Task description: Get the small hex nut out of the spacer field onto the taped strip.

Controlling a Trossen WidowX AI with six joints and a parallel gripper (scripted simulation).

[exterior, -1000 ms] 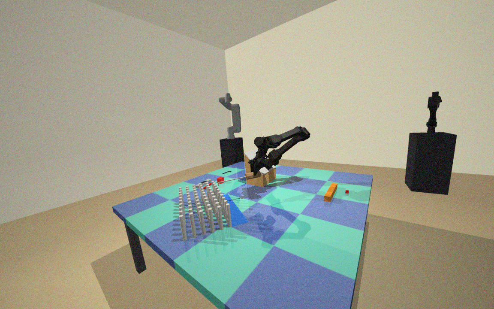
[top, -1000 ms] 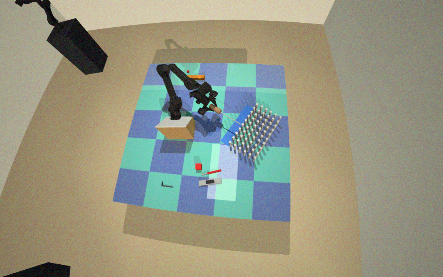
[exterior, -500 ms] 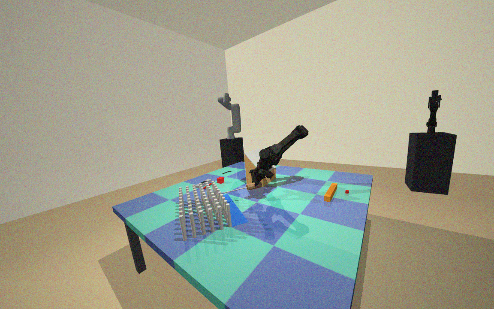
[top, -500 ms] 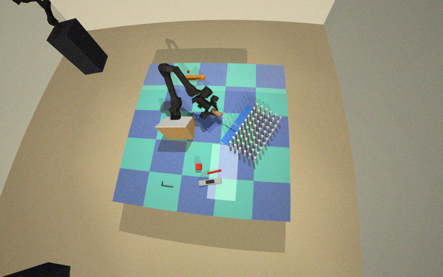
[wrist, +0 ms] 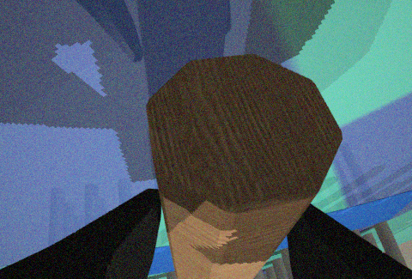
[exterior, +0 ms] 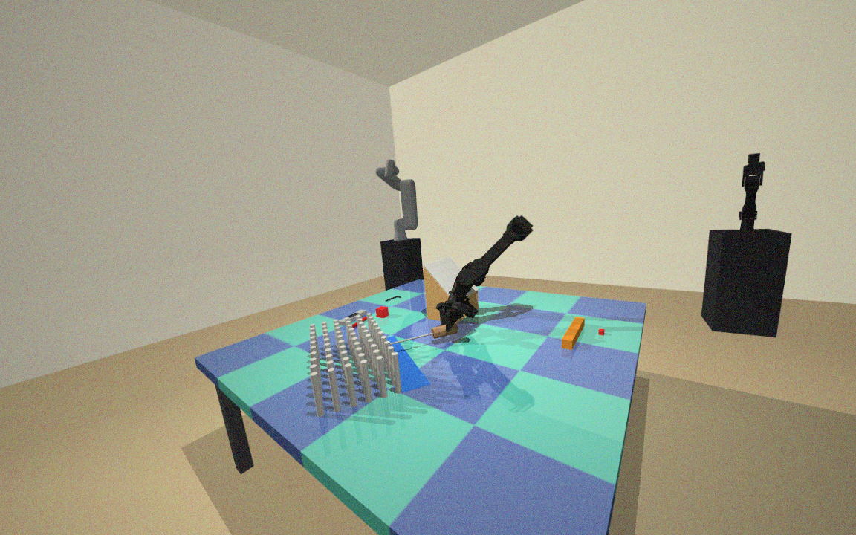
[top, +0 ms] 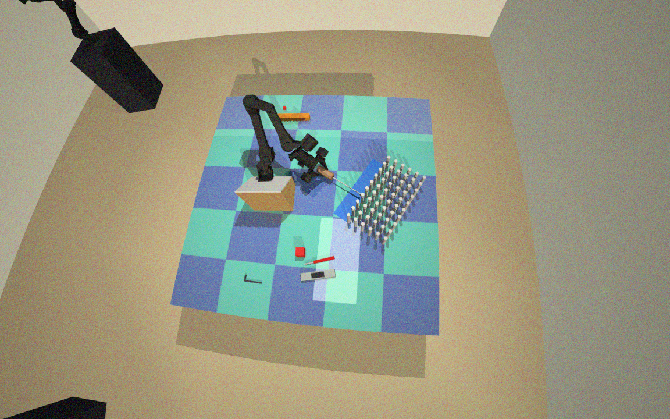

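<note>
My gripper tip is 17 cm short of the blue taped strip, 8 cm to the left of it and 4 cm above it. Round my gripper tip: orange block (20 cm behind, 40 cm to the left, 2 cm below); wooden-handled pick (8 cm ahead, 6 cm to the right, 1 cm below); red-handled tool (6 cm behind, 45 cm to the right, 3 cm below).
</note>
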